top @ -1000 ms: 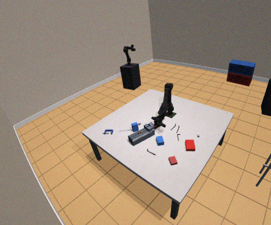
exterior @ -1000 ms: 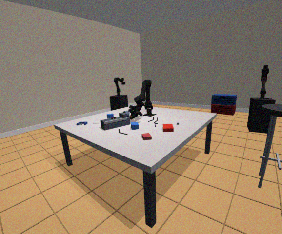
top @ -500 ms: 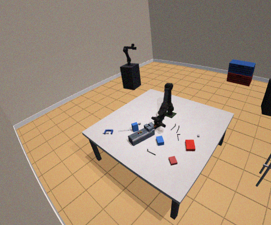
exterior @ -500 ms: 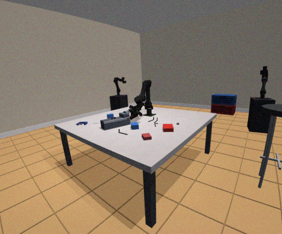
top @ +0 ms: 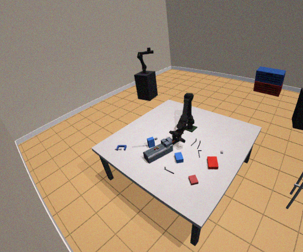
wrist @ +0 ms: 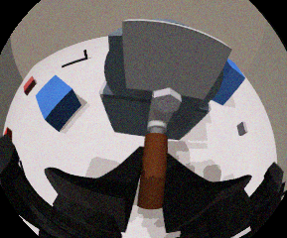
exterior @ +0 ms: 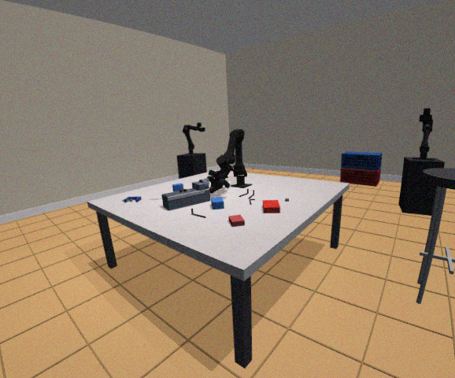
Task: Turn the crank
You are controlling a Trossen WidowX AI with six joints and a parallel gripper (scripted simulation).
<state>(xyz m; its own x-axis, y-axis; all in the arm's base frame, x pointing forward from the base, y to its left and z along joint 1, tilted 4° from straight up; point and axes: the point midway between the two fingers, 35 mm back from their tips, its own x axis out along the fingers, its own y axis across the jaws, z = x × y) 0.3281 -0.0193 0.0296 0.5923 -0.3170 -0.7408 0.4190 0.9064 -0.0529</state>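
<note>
Now: gripper tip 3 cm below the brown crank handle, 2 cm past it and 1 cm to the right of it. Also, from my gripper tip: red pointer (17 cm ahead, 8 cm to the right, 5 cm above).
</note>
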